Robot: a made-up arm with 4 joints. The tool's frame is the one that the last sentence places.
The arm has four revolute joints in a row. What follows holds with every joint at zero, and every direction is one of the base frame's.
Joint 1 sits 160.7 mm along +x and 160.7 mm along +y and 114.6 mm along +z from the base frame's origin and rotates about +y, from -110.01 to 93.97 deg.
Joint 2 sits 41.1 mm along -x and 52.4 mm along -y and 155.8 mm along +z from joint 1 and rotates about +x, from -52.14 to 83.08 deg.
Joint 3 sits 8.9 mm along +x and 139.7 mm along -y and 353.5 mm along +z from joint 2 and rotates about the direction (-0.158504, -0.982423, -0.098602), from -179.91 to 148.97 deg.
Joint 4 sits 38 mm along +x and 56.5 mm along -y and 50.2 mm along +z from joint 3 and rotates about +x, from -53.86 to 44.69 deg.
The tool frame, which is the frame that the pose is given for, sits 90.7 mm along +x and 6 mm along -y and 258.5 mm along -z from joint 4; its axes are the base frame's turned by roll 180, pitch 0 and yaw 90 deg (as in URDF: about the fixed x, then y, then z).
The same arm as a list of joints. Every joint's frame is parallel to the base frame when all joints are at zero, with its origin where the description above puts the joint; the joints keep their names.
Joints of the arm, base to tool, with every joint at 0 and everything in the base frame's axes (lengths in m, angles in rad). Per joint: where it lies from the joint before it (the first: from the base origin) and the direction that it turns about. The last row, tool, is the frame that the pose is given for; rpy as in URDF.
joint 1: xyz 0.1607 0.1607 0.1146 axis 0 1 0
joint 2: xyz -0.0411 -0.0524 0.1558 axis 1 0 0
joint 3: xyz 0.0089 -0.1397 0.3535 axis -0.158504 -0.982423 -0.098602
joint 4: xyz 0.038 -0.0565 0.0502 axis 1 0 0
tool: xyz 0.0907 -0.006 -0.2585 rpy 3.1416 0 1.5708
Joint limits (rad, base to tool): -1.92..1.6401 -0.91..1.45 -3.14..2.6 -0.94..0.78

